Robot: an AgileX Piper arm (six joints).
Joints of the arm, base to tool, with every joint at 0 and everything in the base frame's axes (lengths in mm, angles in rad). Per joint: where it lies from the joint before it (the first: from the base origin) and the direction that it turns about. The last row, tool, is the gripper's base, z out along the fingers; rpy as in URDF.
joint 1: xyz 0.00 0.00 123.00 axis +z
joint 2: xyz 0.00 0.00 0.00 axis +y
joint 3: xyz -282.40 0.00 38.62 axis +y
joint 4: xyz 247.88 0.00 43.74 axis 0.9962 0 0.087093
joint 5: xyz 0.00 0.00 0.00 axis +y
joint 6: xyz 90.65 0.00 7.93 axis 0.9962 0 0.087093
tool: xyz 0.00 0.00 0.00 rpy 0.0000 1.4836 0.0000
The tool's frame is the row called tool.
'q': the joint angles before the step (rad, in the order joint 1, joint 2, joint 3, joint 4, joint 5, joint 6). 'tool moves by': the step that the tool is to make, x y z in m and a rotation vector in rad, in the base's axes. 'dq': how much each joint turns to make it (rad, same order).
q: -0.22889, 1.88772, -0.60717, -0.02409, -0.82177, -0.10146
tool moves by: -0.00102, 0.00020, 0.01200, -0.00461, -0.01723, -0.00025
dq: 0.00001, -0.04427, -0.00002, 0.00002, 0.02647, 0.00000
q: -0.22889, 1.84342, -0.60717, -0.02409, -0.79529, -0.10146
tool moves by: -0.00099, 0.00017, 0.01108, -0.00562, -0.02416, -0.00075
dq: 0.00002, -0.03808, -0.00001, 0.00071, 0.01329, -0.00001
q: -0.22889, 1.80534, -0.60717, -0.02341, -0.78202, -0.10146
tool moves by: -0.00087, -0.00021, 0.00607, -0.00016, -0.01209, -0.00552
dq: 0.00000, -0.02160, -0.00001, 0.00609, 0.00980, 0.00000
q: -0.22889, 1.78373, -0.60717, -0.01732, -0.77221, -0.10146
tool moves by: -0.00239, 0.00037, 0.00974, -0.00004, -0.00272, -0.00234
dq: 0.00002, -0.04103, 0.00002, 0.00235, 0.03836, -0.00001
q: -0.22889, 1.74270, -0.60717, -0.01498, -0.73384, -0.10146
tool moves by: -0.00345, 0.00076, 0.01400, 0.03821, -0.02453, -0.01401
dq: -0.00001, -0.05530, 0.00001, -0.00003, 0.03963, 0.04542
